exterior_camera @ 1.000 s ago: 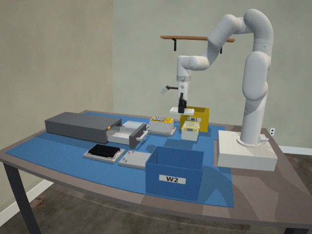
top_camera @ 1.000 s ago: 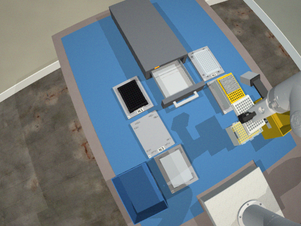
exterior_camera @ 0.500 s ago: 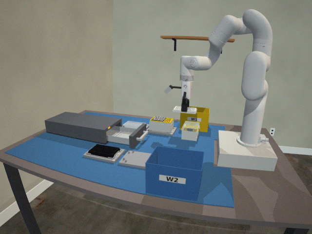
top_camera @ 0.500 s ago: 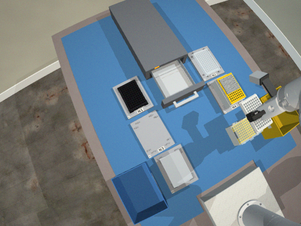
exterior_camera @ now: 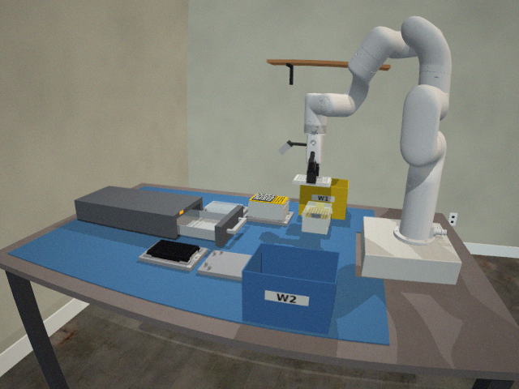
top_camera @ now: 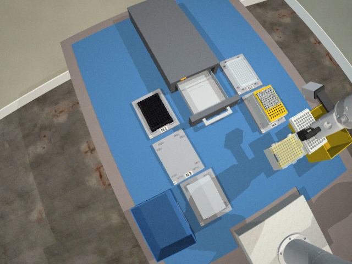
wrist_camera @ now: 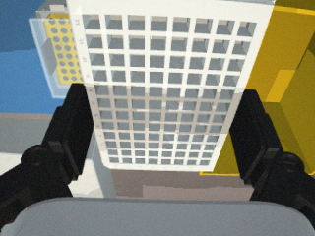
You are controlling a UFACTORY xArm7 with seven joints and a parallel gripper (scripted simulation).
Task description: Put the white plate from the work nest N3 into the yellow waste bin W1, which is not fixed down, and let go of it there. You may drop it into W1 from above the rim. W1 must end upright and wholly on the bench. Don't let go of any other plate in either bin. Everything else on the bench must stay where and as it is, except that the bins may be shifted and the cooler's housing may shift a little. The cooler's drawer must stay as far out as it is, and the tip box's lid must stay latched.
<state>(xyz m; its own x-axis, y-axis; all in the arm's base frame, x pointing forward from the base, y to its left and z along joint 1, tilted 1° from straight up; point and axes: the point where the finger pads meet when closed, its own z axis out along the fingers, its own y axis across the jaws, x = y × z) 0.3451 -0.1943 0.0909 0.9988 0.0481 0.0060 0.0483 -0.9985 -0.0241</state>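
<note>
Now: the yellow bin W1 12 cm below my hand, 11 cm to the right of it and 3 cm behind it. Also, from my hand: white plate 1 cm below; drawer 32 cm ahead, 23 cm to the left, 14 cm below; yellow tip box 14 cm ahead, 11 cm below, 2 cm to the left.
</note>
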